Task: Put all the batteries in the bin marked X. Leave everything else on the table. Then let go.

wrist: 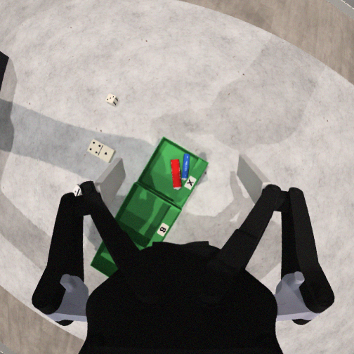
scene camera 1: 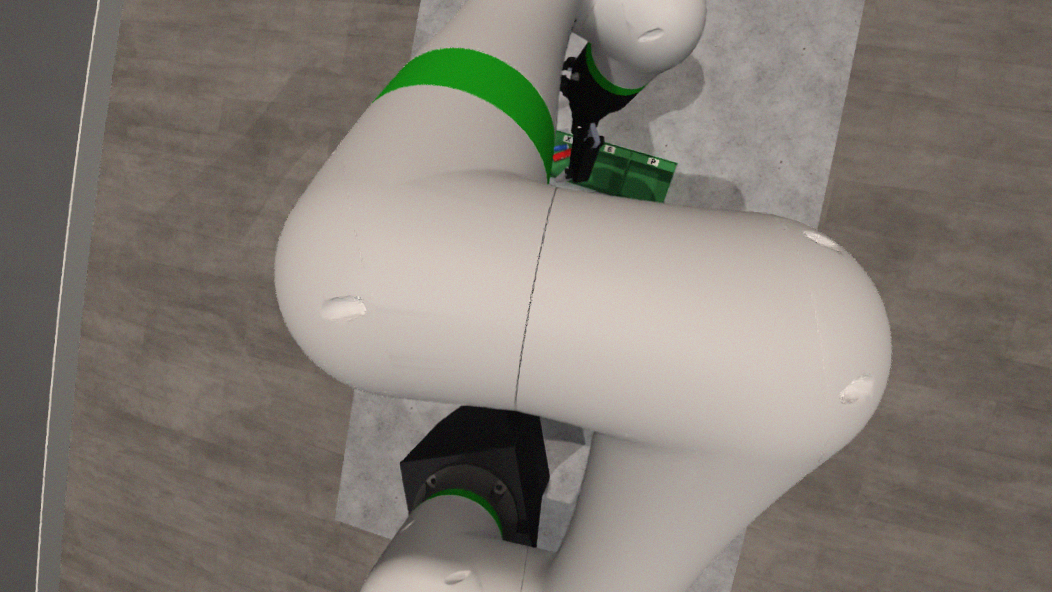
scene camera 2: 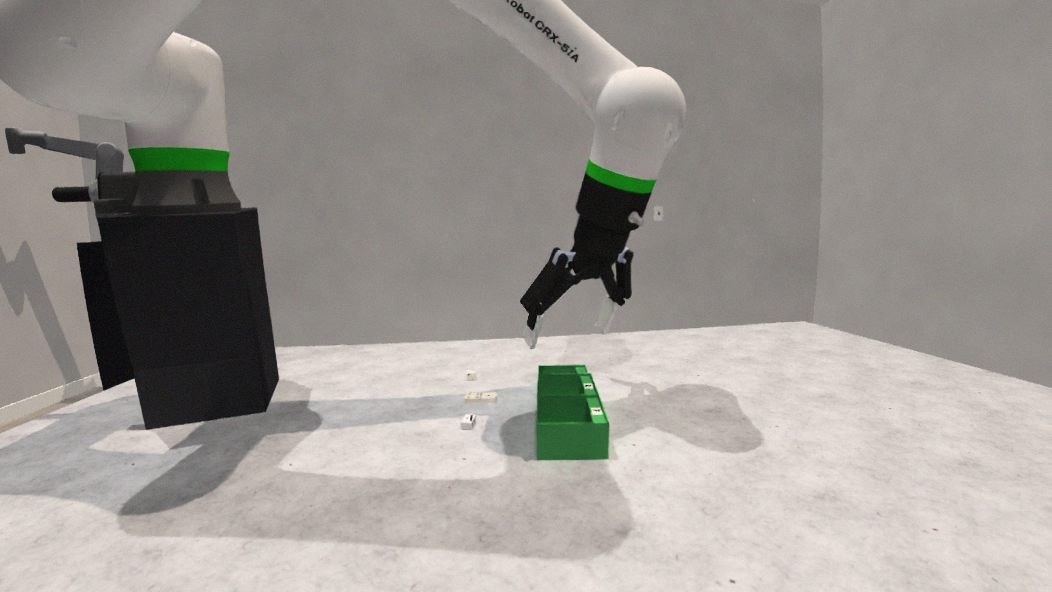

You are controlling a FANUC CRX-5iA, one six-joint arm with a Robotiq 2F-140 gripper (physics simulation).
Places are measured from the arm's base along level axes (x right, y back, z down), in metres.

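Pixels of known places: gripper, fingertip midpoint: (scene camera 2: 566,336); arm's base at its link origin: (scene camera 1: 466,512) (scene camera 2: 188,211).
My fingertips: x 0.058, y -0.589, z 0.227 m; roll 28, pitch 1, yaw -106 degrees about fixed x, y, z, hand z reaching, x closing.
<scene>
Ahead of a thing's pixels: the offset from my fingertips to its top centre. "spot": to the spot under its first point.
A red battery {dx +0.013, dy +0.005, dz +0.072 m} (wrist: 176,173) (scene camera 1: 561,156) and a blue battery {dx -0.004, dy -0.008, dz +0.076 m} (wrist: 186,166) (scene camera 1: 561,148) lie side by side in the green bin marked X (wrist: 161,160), an end compartment of the green three-part tray {dx +0.091, dy +0.034, dz +0.047 m} (scene camera 2: 572,439). The middle compartment (wrist: 145,207) carries a B-like label; the far end one is marked P {spot: dx +0.180, dy +0.053, dz +0.086 m} (scene camera 1: 651,180). No batteries show in the visible parts of those two. My gripper (scene camera 2: 568,329) (wrist: 180,165) is wide open and empty, held above the tray, with its fingertips either side of bin X in the wrist view. In scene camera 1 the arm partly hides bin X.
A domino {dx +0.004, dy +0.150, dz +0.086 m} (wrist: 101,150) (scene camera 2: 480,397), a die {dx -0.093, dy +0.156, dz +0.077 m} (wrist: 112,99) (scene camera 2: 470,375) and a small white piece with a black mark {dx +0.091, dy +0.179, dz +0.082 m} (scene camera 2: 467,421) (wrist: 77,190) lie on the table on the robot-base side of the tray. The black pedestal (scene camera 2: 198,309) stands at the left in scene camera 2.
</scene>
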